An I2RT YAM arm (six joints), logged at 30 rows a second.
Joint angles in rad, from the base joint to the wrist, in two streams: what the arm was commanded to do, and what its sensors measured. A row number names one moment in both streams.
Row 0, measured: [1.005 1.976 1.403 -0.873 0.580 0.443]
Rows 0 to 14, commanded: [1.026 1.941 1.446 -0.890 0.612 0.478]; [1.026 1.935 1.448 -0.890 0.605 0.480]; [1.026 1.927 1.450 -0.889 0.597 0.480]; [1.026 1.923 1.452 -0.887 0.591 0.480]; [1.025 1.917 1.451 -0.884 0.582 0.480]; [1.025 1.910 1.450 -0.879 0.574 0.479]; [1.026 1.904 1.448 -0.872 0.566 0.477]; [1.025 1.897 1.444 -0.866 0.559 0.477]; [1.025 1.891 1.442 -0.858 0.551 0.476]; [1.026 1.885 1.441 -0.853 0.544 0.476]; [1.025 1.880 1.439 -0.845 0.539 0.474]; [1.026 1.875 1.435 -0.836 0.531 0.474]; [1.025 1.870 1.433 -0.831 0.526 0.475]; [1.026 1.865 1.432 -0.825 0.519 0.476]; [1.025 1.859 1.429 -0.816 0.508 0.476]
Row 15, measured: [1.021 1.922 1.423 -0.834 0.530 0.456]
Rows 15 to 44, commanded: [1.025 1.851 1.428 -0.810 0.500 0.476]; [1.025 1.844 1.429 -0.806 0.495 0.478]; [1.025 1.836 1.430 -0.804 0.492 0.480]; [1.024 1.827 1.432 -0.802 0.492 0.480]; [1.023 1.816 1.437 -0.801 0.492 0.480]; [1.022 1.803 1.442 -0.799 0.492 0.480]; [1.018 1.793 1.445 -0.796 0.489 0.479]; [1.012 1.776 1.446 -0.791 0.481 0.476]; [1.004 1.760 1.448 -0.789 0.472 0.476]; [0.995 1.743 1.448 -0.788 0.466 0.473]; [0.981 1.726 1.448 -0.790 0.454 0.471]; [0.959 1.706 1.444 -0.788 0.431 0.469]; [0.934 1.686 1.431 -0.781 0.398 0.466]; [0.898 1.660 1.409 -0.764 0.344 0.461]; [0.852 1.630 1.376 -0.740 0.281 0.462]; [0.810 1.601 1.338 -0.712 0.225 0.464]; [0.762 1.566 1.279 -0.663 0.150 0.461]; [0.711 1.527 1.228 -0.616 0.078 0.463]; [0.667 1.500 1.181 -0.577 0.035 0.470]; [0.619 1.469 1.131 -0.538 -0.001 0.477]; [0.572 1.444 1.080 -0.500 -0.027 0.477]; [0.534 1.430 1.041 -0.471 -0.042 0.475]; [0.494 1.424 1.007 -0.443 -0.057 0.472]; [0.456 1.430 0.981 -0.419 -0.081 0.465]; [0.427 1.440 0.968 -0.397 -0.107 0.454]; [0.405 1.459 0.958 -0.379 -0.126 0.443]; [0.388 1.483 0.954 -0.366 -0.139 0.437]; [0.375 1.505 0.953 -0.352 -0.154 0.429]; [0.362 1.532 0.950 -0.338 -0.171 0.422]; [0.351 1.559 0.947 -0.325 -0.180 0.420]
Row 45, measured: [0.373 1.520 0.944 -0.418 -0.085 0.450]
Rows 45 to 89, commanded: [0.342 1.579 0.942 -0.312 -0.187 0.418]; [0.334 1.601 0.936 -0.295 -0.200 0.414]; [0.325 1.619 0.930 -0.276 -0.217 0.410]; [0.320 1.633 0.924 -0.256 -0.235 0.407]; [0.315 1.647 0.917 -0.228 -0.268 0.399]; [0.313 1.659 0.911 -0.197 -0.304 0.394]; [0.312 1.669 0.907 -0.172 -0.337 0.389]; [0.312 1.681 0.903 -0.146 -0.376 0.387]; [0.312 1.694 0.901 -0.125 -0.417 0.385]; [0.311 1.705 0.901 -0.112 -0.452 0.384]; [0.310 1.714 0.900 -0.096 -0.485 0.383]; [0.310 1.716 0.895 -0.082 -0.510 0.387]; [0.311 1.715 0.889 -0.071 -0.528 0.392]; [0.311 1.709 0.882 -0.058 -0.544 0.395]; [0.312 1.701 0.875 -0.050 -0.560 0.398]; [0.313 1.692 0.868 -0.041 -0.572 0.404]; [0.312 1.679 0.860 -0.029 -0.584 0.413]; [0.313 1.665 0.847 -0.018 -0.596 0.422]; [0.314 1.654 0.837 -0.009 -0.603 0.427]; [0.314 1.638 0.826 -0.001 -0.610 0.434]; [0.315 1.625 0.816 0.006 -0.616 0.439]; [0.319 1.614 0.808 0.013 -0.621 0.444]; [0.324 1.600 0.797 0.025 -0.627 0.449]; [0.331 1.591 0.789 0.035 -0.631 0.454]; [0.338 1.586 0.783 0.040 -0.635 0.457]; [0.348 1.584 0.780 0.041 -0.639 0.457]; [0.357 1.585 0.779 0.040 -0.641 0.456]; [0.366 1.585 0.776 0.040 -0.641 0.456]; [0.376 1.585 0.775 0.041 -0.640 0.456]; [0.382 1.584 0.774 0.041 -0.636 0.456]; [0.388 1.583 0.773 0.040 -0.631 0.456]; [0.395 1.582 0.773 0.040 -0.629 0.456]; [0.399 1.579 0.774 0.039 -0.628 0.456]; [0.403 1.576 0.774 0.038 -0.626 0.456]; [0.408 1.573 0.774 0.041 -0.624 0.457]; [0.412 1.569 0.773 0.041 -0.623 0.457]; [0.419 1.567 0.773 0.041 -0.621 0.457]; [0.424 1.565 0.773 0.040 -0.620 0.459]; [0.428 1.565 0.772 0.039 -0.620 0.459]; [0.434 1.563 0.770 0.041 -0.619 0.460]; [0.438 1.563 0.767 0.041 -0.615 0.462]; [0.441 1.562 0.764 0.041 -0.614 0.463]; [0.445 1.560 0.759 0.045 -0.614 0.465]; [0.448 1.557 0.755 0.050 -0.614 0.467]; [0.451 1.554 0.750 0.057 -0.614 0.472]
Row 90, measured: [0.440 1.592 0.761 0.041 -0.606 0.455]
